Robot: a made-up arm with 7 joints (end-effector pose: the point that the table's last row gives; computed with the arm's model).
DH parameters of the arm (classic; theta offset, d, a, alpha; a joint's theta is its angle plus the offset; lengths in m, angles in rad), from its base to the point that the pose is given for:
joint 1: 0 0.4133 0 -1.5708
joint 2: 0 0 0 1.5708
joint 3: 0 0.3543 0.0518 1.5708
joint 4: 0 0 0.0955 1.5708
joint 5: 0 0.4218 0 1.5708
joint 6: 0 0 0.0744 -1.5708
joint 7: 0 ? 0 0
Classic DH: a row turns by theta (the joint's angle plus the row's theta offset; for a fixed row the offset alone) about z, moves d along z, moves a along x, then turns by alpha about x.
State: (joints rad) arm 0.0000 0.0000 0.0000 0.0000 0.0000 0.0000 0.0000
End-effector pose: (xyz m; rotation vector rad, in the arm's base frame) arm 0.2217 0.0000 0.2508 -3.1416 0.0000 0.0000
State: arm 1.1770 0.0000 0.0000 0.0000 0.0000 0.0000 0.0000
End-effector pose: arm 0.0851 0.2047 0.2508 -2.6131 -1.7439 0.0000
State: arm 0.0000 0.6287 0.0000 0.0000 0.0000 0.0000 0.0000
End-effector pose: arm 0.0837 0.0000 0.1515 -2.9876 0.0000 0.9714
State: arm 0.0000 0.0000 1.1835 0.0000 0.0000 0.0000 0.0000
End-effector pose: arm 0.0837 0.2053 0.2508 -2.6074 -1.7524 0.0000
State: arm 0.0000 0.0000 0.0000 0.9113 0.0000 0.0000 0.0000
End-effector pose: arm 0.5643 0.0000 0.5852 -2.8211 0.0000 -1.3824
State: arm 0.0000 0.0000 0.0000 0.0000 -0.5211 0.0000 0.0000
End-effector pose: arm 0.2118 0.0370 0.2508 -3.0356 -0.8093 0.0000
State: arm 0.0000 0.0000 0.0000 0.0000 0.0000 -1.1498 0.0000
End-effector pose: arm 0.2644 0.0000 0.3749 -2.6366 0.0000 -1.7082
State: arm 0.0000 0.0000 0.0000 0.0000 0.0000 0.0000 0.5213
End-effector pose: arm 0.2217 0.0000 0.2508 -3.0355 0.8096 0.0000
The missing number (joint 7, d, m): 0.095
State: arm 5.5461 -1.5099 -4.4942 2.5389 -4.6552 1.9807 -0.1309
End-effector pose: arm -0.4573 0.6763 0.2991 1.5548 2.4069 -0.7657
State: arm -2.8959 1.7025 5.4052 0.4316 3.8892 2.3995 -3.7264
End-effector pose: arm -0.1244 0.3283 0.2220 1.4105 -0.9824 -1.8049
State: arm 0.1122 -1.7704 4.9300 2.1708 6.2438 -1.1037 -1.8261
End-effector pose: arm -0.7195 -0.3353 0.3229 0.0507 -1.7627 -0.0816
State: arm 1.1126 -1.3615 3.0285 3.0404 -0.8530 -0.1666 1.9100
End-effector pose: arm -0.3077 -0.7877 0.6360 0.2564 -1.6062 1.7610
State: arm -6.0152 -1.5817 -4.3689 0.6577 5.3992 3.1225 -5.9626
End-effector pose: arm -0.1960 0.2497 0.3698 0.6585 -1.2219 0.6861
